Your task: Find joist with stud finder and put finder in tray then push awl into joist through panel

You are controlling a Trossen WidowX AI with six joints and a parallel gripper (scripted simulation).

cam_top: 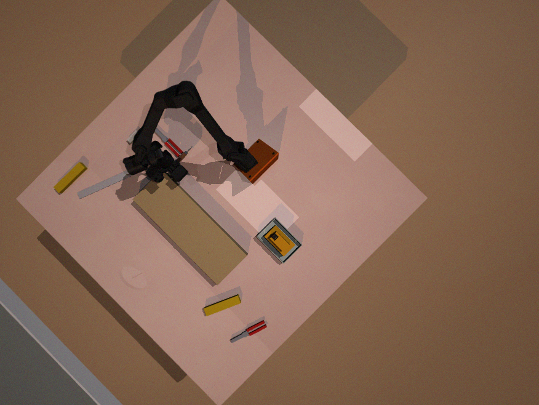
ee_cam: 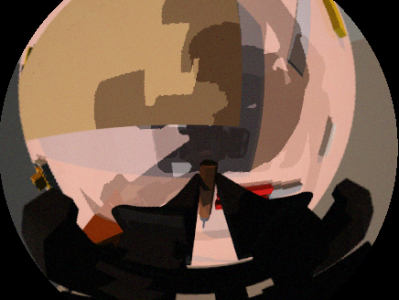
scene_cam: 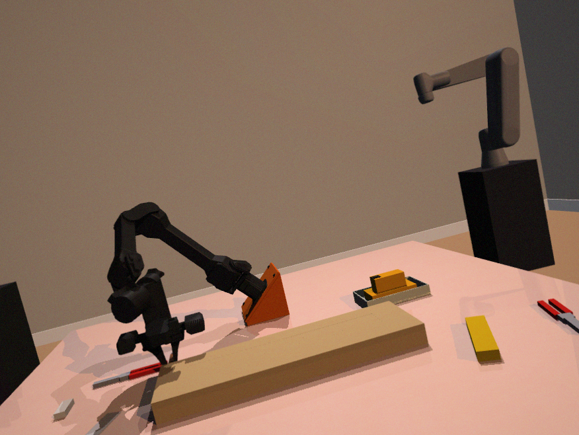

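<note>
Now: the awl 50 mm behind my gripper tip and 10 mm to the right of it. From my gripper tip the other things lie so: grey bar (290 mm ahead, 130 mm to the right, 10 mm below); then indicator window (140 mm behind, 520 mm to the left, 50 mm above); then stud finder (140 mm behind, 540 mm to the left, 40 mm above).
</note>
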